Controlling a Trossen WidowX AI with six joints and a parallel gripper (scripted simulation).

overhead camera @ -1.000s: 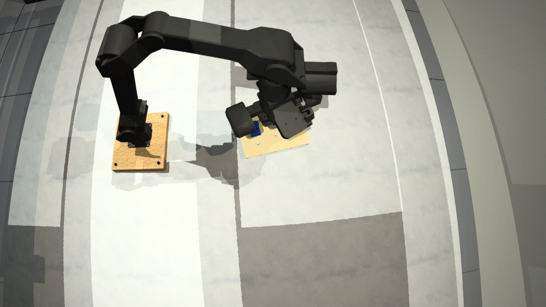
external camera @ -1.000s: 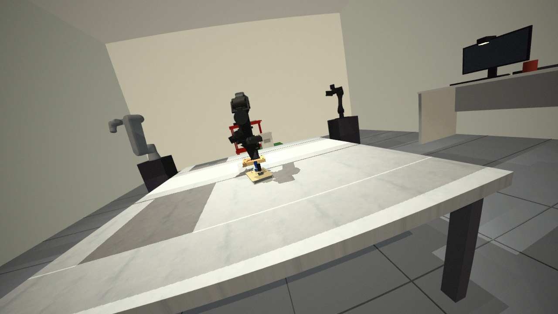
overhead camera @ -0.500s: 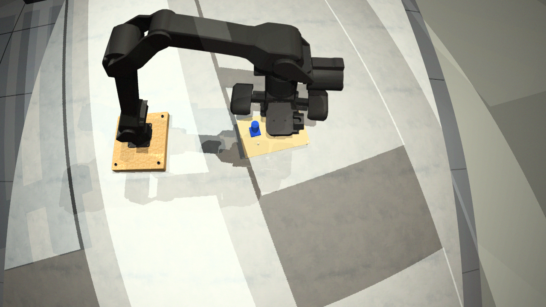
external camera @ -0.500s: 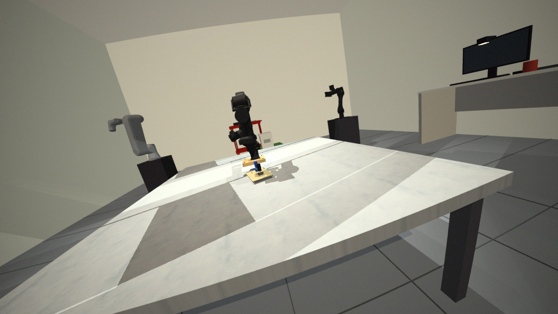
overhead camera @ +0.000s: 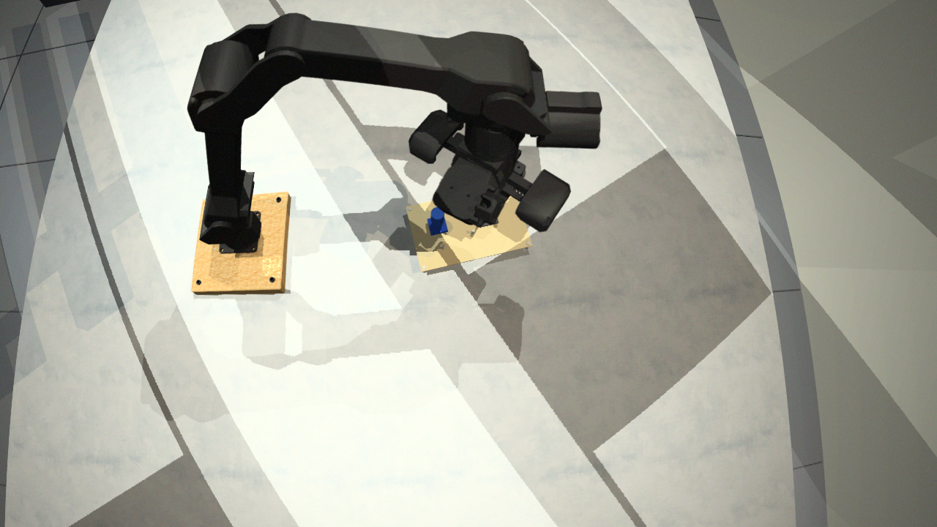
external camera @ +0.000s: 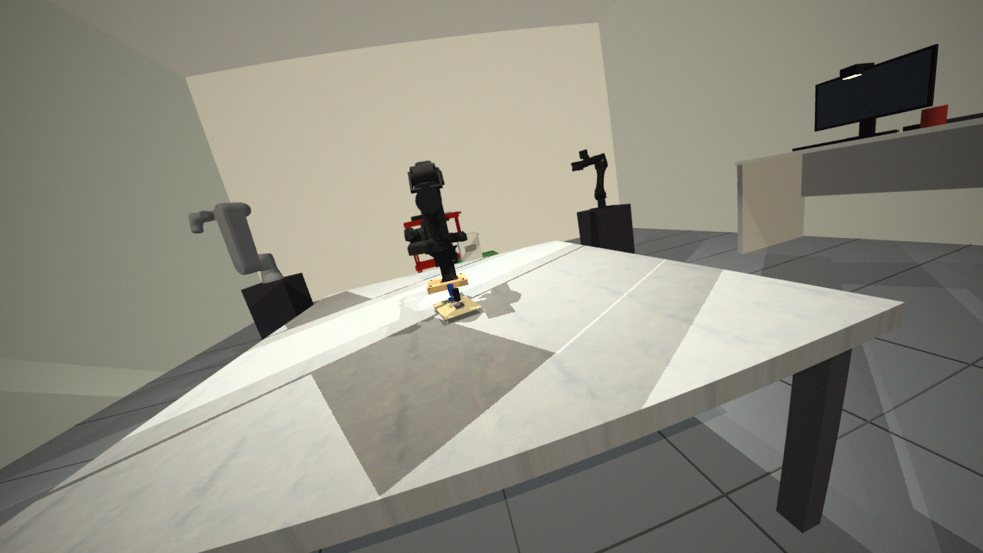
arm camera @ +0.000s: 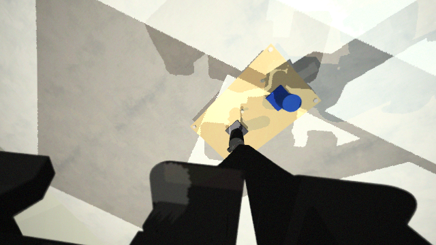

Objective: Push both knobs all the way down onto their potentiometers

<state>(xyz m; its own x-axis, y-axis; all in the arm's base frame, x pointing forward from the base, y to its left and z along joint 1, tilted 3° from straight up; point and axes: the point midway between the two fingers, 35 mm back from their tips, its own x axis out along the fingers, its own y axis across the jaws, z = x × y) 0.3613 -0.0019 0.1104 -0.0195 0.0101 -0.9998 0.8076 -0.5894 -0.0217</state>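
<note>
Right now my gripper tip is 10 mm short of the dark knob, 10 mm to the right of it and 50 mm above it. From my gripper tip the other things lie so: blue knob (60 mm behind, 60 mm below).
</note>
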